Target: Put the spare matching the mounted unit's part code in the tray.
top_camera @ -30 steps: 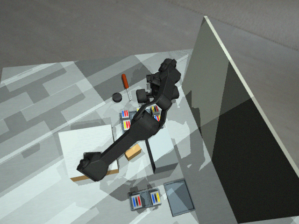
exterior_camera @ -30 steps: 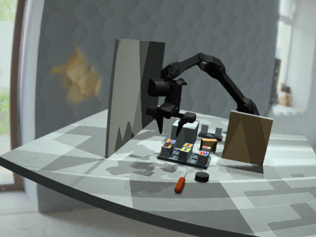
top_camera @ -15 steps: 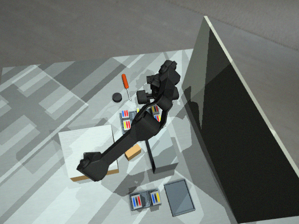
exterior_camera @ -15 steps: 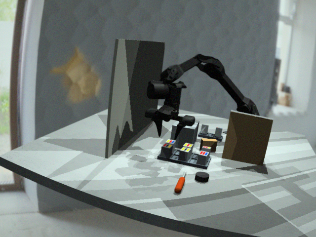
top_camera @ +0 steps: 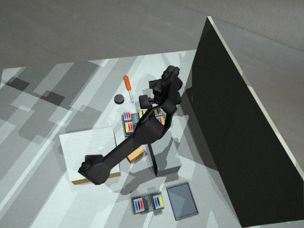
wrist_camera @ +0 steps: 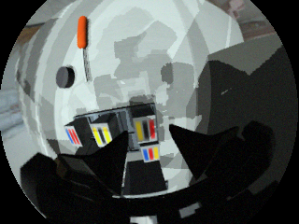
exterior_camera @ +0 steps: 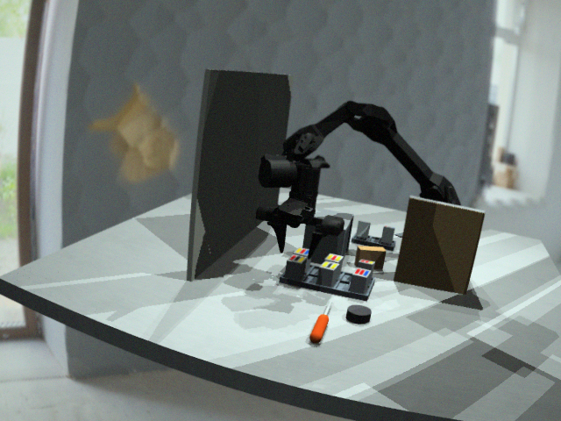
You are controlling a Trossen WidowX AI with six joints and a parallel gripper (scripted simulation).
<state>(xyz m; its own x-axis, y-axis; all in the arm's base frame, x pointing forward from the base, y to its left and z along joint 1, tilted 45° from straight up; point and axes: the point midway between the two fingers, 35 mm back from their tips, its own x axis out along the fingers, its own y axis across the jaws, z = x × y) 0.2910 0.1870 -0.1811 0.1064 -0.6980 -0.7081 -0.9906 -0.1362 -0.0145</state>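
Right now my gripper tip is 41 cm to the left of the grey tray, 6 cm short of it and 6 cm above it. Round my gripper tip: brown box: 21 cm to the right, 13 cm behind, 4 cm below; then black puck: 19 cm behind, 10 cm to the left, 5 cm below; then tall grey block: 21 cm to the right, 1 cm below.
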